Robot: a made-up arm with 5 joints. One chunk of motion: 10 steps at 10 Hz.
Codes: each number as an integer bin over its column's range. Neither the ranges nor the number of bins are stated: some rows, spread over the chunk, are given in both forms.
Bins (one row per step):
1: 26 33 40 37 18 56
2: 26 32 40 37 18 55
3: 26 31 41 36 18 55
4: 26 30 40 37 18 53
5: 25 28 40 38 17 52
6: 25 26 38 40 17 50
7: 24 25 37 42 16 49
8: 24 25 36 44 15 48
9: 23 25 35 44 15 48
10: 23 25 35 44 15 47
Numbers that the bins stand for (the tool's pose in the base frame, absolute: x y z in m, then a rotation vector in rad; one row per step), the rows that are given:
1: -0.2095 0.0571 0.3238 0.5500 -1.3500 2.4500
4: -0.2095 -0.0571 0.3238 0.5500 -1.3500 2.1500
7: -0.2857 -0.2476 0.2095 1.0500 -1.5500 1.7500
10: -0.3238 -0.2476 0.1333 1.2500 -1.6500 1.5500
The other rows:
2: -0.2095 0.0190 0.3238 0.5500 -1.3500 2.3500
3: -0.2095 -0.0190 0.3619 0.4500 -1.3500 2.3500
5: -0.2476 -0.1333 0.3238 0.6500 -1.4500 2.0500
6: -0.2476 -0.2095 0.2476 0.8500 -1.4500 1.8500
8: -0.2857 -0.2476 0.1714 1.2500 -1.6500 1.6500
9: -0.3238 -0.2476 0.1333 1.2500 -1.6500 1.6500

